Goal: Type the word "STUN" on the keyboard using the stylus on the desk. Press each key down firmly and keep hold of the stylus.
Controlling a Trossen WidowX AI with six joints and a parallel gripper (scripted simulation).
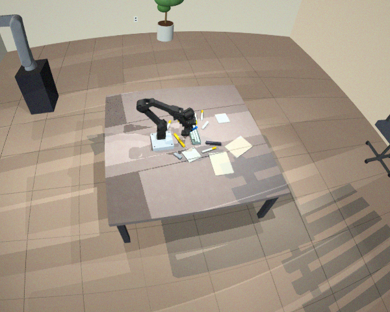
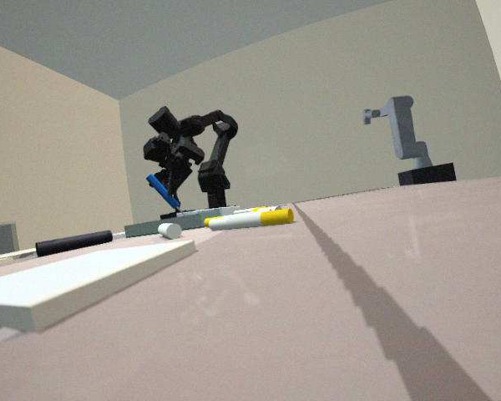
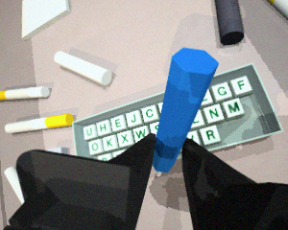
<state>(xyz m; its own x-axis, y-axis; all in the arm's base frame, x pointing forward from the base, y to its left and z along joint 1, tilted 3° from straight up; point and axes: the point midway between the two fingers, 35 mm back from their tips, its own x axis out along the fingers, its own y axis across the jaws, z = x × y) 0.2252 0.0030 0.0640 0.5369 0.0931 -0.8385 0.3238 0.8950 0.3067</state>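
My gripper tip is now 160 mm to the right of the grey block and 70 mm above it. Round my gripper tip: white cylinder 130 mm ahead, 110 mm to the left, 70 mm below; then yellow marker 100 mm behind, 70 mm below, 40 mm to the right; then stylus 10 mm to the left, 10 mm below, 10 mm behind.
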